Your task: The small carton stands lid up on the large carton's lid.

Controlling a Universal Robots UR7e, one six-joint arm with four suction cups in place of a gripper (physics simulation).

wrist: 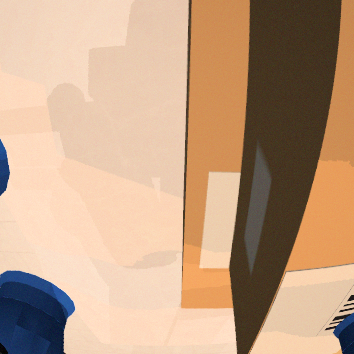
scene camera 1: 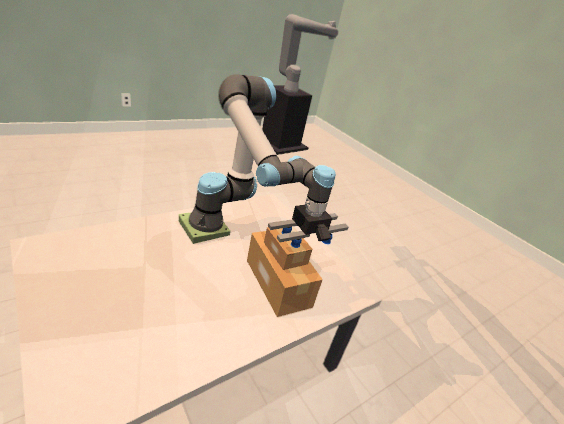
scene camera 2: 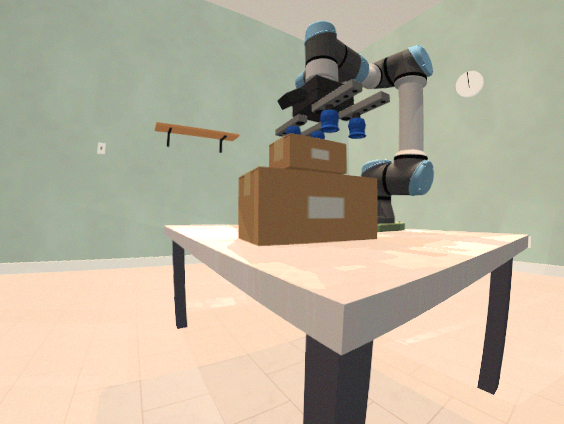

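Where they show: hand, tool point: (wrist: 207, 251) (scene camera 1: 305, 238) (scene camera 2: 323, 141); arm's base, link origin: (scene camera 1: 205, 222).
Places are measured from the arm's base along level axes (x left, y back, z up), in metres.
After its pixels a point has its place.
The small carton (scene camera 1: 296, 258) {x 0.058, y -0.514, z 0.171 m} (scene camera 2: 332, 162) {x 0.139, y -0.413, z 0.148 m} (wrist: 290, 100) {x 0.124, y -0.496, z 0.180 m} is lid up and level on the large carton's lid, with no clear gap between them. Its labelled lid shows at the right of the wrist view. The large carton (scene camera 1: 300, 300) {x 0.054, y -0.586, z 0.030 m} (scene camera 2: 280, 210) {x 0.133, y -0.558, z 0.034 m} (wrist: 217, 100) {x 0.139, y -0.475, z 0.117 m} stands upright on the table; a strip of its lid with part of a label shows beside the small carton's shaded side in the wrist view. My gripper (scene camera 1: 291, 236) (scene camera 2: 317, 131) is over the small carton, with two blue cups against its lid and suction holding it. The other cups hang beside it. The contact underneath is hidden.
The table (scene camera 1: 90, 300) {x -0.523, y -0.192, z -0.033 m} (scene camera 2: 425, 287) {x 0.422, y -0.598, z -0.044 m} carries the cartons near one edge and my arm's green base plate (scene camera 1: 212, 236) {x -0.015, y -0.087, z -0.015 m} (scene camera 2: 392, 227) {x 0.081, y -0.009, z -0.019 m}. Another arm stands on a black pedestal (scene camera 1: 287, 120) behind my arm. A wooden wall shelf (scene camera 2: 195, 131) is at the left in the second scene view.
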